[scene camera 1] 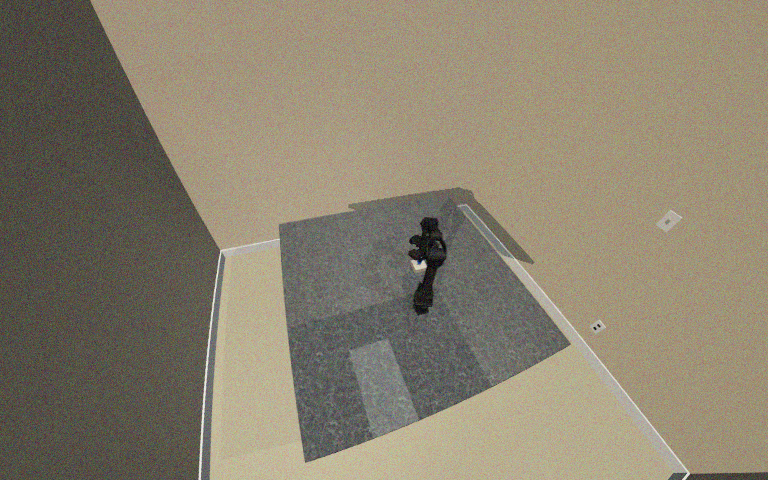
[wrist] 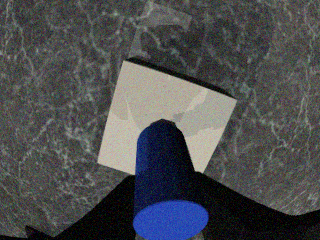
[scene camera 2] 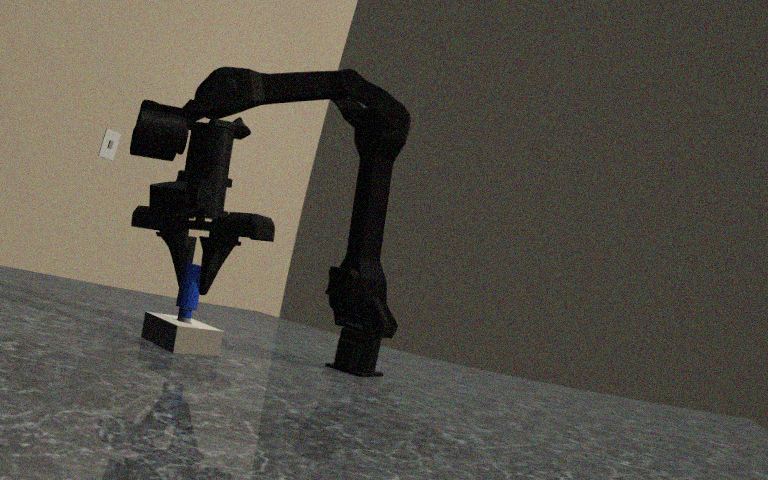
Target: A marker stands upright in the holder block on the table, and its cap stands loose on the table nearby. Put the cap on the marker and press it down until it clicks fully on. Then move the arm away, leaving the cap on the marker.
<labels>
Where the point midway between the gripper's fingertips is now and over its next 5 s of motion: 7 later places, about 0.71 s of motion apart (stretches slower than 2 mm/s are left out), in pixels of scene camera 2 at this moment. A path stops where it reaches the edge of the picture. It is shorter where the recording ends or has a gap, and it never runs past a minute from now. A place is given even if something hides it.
My gripper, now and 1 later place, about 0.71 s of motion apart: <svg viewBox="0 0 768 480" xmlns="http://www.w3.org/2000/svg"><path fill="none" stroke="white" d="M193 293L206 291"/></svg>
</labels>
